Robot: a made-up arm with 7 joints. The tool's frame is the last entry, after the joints.
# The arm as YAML. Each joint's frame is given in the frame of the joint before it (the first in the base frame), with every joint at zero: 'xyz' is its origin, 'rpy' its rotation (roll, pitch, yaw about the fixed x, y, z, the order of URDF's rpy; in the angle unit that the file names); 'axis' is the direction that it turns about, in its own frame. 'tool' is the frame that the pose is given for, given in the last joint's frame.
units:
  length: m
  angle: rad
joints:
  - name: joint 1
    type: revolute
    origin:
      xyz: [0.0, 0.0, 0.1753]
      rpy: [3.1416, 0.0, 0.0]
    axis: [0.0, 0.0, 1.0]
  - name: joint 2
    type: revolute
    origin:
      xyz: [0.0, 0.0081, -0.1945]
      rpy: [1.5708, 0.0, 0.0]
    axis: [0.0, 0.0, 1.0]
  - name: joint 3
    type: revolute
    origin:
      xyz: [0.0, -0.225, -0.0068]
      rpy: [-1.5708, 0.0, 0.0]
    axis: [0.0, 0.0, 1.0]
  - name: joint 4
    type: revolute
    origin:
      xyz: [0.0, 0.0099, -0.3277]
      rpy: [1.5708, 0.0, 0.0]
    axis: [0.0, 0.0, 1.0]
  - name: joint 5
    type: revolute
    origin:
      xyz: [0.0, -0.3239, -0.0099]
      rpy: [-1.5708, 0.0, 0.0]
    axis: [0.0, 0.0, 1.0]
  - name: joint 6
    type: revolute
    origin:
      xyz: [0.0, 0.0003, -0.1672]
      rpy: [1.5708, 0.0, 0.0]
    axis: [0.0, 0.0, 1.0]
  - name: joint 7
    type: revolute
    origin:
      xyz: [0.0, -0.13, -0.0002]
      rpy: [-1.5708, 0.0, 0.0]
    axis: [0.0, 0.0, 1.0]
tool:
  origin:
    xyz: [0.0, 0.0, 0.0]
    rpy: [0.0, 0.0, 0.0]
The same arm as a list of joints. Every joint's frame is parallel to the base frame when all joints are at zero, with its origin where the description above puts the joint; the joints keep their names.
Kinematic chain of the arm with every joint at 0, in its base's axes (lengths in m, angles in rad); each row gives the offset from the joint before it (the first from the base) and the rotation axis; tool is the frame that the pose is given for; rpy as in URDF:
joint 1: xyz 0 0 0.1753 axis -z
joint 2: xyz 0 -0.0081 0.1945 axis +y
joint 3: xyz 0 -0.0068 0.225 axis -z
joint 4: xyz 0 -0.0099 0.3277 axis +y
joint 5: xyz 0 -0.0099 0.3239 axis -z
joint 6: xyz 0 -0.0003 0.1672 axis +y
joint 7: xyz 0 -0.0002 0.13 axis -z
tool: xyz 0 0 0 rpy -3.1416 0 0

